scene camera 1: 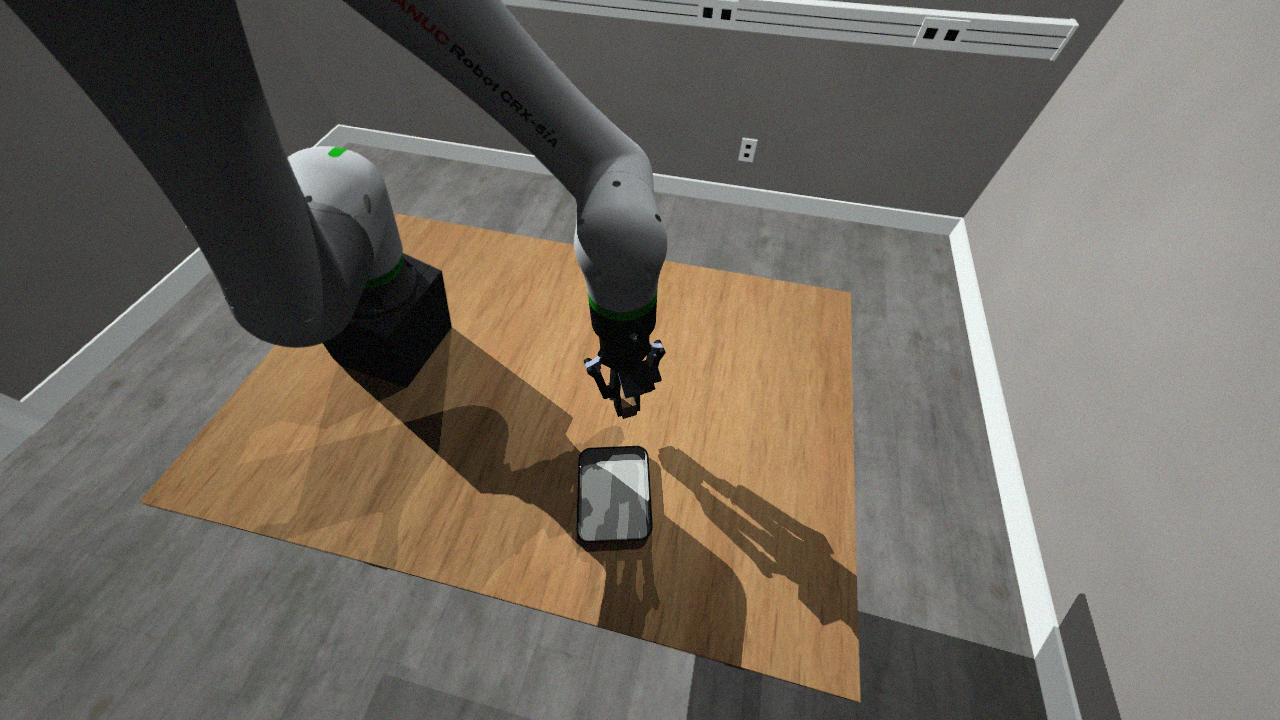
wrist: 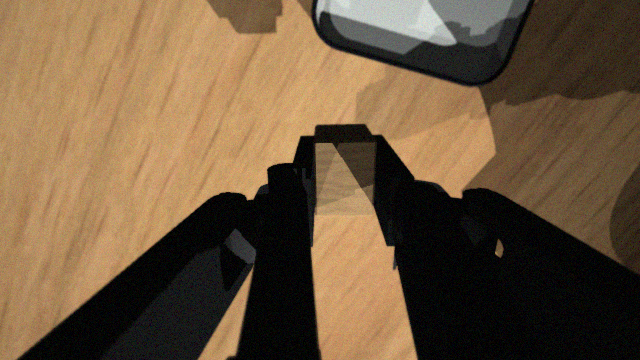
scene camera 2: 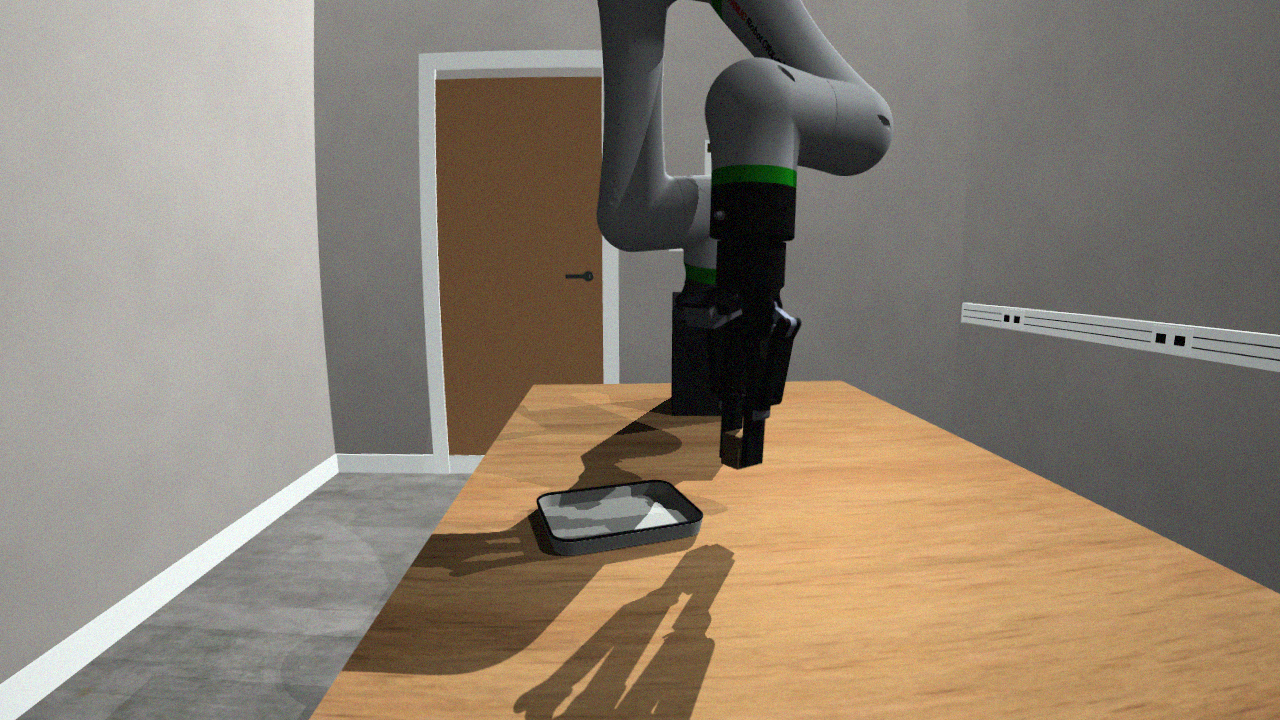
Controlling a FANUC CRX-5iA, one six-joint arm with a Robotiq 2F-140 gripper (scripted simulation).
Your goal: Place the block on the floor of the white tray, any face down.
Observation:
The pictures show: my gripper, a white tray and a wooden block.
My gripper also shows in scene camera 1 and in the wrist view.

